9 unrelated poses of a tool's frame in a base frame.
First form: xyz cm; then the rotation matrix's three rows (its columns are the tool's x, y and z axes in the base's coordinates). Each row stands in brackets.
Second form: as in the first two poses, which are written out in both.
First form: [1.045 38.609 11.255], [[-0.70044 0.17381 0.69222], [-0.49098 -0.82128 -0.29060], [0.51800 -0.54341 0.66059]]
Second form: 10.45 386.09 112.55 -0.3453 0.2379 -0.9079 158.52
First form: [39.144 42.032 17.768], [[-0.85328 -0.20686 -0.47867], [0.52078 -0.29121 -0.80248], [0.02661 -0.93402 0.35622]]
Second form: 391.44 420.32 177.68 -0.1469 -0.5642 0.8125 153.40
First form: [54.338 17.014 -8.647], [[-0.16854 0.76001 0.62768], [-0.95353 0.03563 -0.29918], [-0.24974 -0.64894 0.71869]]
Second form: 543.38 170.14 -86.47 -0.1788 0.4484 -0.8758 101.95
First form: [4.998 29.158 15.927], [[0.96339 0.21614 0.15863], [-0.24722 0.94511 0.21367], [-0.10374 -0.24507 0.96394]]
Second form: 49.98 291.58 159.27 -0.6527 0.3733 -0.6593 20.57
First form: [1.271 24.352 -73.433], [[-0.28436 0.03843 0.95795], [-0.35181 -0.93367 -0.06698], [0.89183 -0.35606 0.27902]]
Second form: 12.71 243.52 -734.33 -0.5898 0.1349 -0.7962 165.81
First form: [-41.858 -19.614 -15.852], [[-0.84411 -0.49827 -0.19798], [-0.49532 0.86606 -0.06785], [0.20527 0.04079 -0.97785]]
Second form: -418.58 -196.14 -158.52 0.2601 -0.9655 0.0071 167.95
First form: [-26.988 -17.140 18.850], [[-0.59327 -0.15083 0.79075], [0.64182 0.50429 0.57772], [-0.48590 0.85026 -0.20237]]
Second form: -269.88 -171.40 188.50 0.1785 0.8359 0.5190 130.22
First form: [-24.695 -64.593 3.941], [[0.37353 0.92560 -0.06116], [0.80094 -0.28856 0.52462], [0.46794 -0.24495 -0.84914]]
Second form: -246.95 -645.93 39.41 -0.8168 -0.5616 -0.1323 151.89
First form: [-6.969 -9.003 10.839], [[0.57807 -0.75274 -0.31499], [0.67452 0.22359 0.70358], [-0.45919 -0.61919 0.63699]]
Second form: -69.69 -90.03 108.39 -0.6779 0.0739 0.7314 77.33
